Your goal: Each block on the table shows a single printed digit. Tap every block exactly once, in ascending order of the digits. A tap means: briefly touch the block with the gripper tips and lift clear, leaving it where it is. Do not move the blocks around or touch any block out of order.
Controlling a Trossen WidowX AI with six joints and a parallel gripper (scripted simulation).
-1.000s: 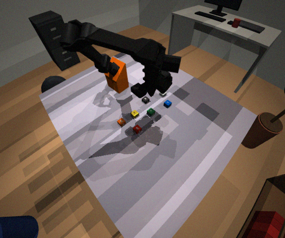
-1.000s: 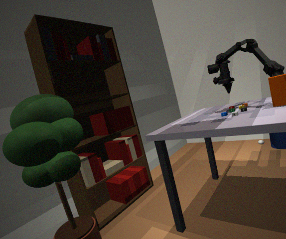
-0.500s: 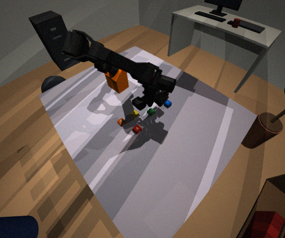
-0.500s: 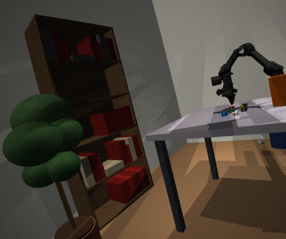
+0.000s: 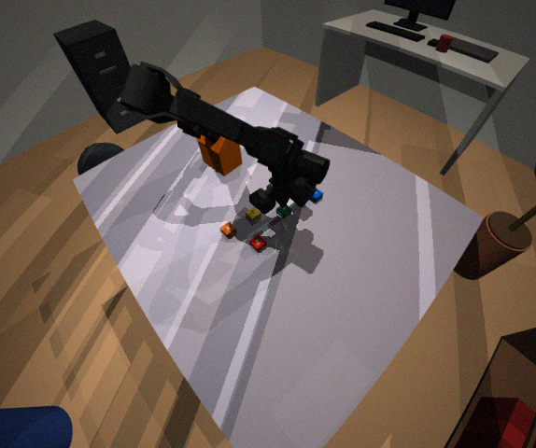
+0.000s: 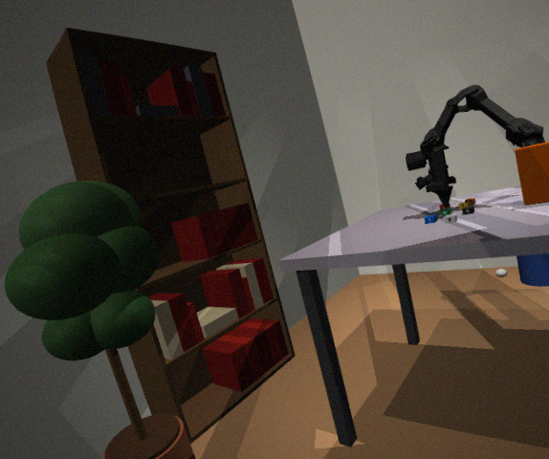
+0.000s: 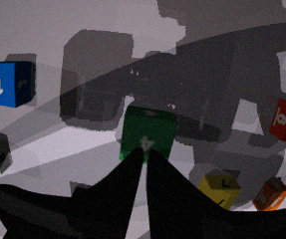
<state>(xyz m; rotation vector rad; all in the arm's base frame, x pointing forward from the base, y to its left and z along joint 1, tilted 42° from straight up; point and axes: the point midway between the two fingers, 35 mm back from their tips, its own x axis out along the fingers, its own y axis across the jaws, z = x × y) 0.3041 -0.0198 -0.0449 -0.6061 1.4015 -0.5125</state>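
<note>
Right now the green block is 2 cm below my gripper tip. Also, from my gripper tip: yellow block (4 cm behind, 8 cm to the right, 2 cm below); black block (8 cm behind, 4 cm to the left, 2 cm below); blue block (3 cm ahead, 11 cm to the left, 2 cm below).
</note>
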